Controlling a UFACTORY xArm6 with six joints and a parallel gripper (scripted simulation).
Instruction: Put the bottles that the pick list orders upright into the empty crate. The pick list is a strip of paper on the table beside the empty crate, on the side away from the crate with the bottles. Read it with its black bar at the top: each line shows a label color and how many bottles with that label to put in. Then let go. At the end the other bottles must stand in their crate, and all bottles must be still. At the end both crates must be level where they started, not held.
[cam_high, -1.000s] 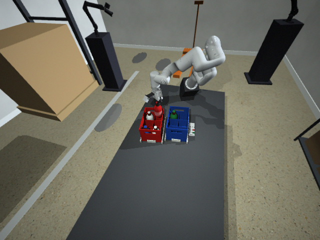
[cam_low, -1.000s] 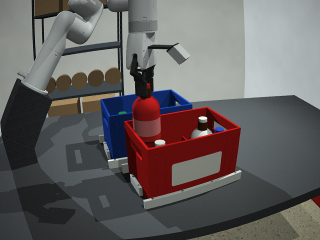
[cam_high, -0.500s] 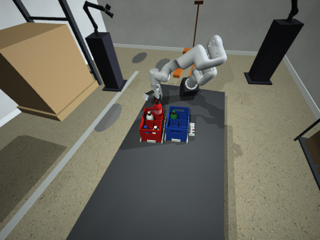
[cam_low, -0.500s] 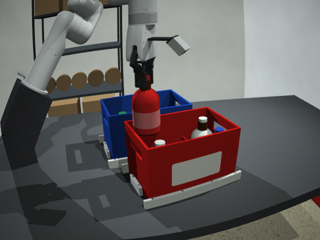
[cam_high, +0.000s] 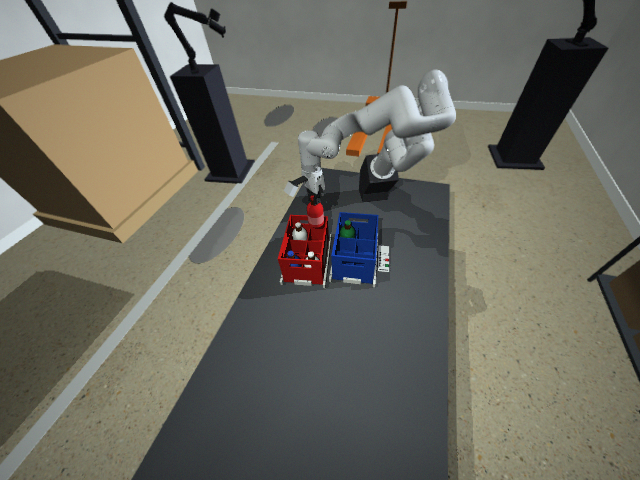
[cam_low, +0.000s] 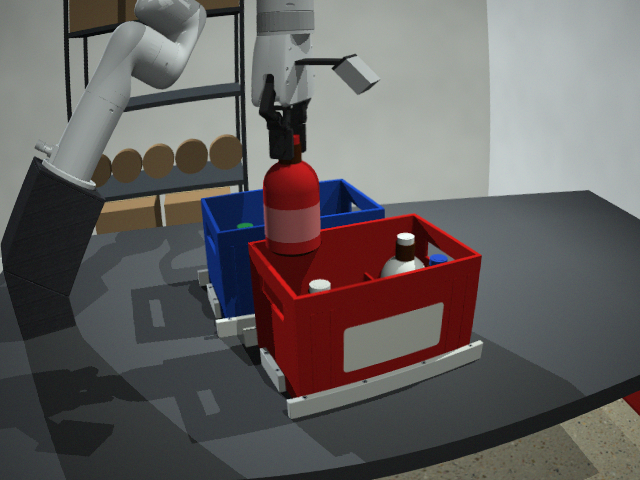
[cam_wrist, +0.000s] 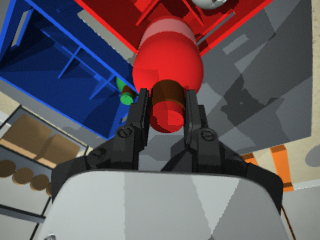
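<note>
The red-capped bottle is 70 mm below my hand. From my hand the other things lie so: white-capped bottle: 240 mm below, 180 mm ahead, 10 mm to the left; green-capped bottle: 240 mm below, 140 mm to the left, 30 mm behind; red crate: 240 mm below, 90 mm ahead, 40 mm to the right.
</note>
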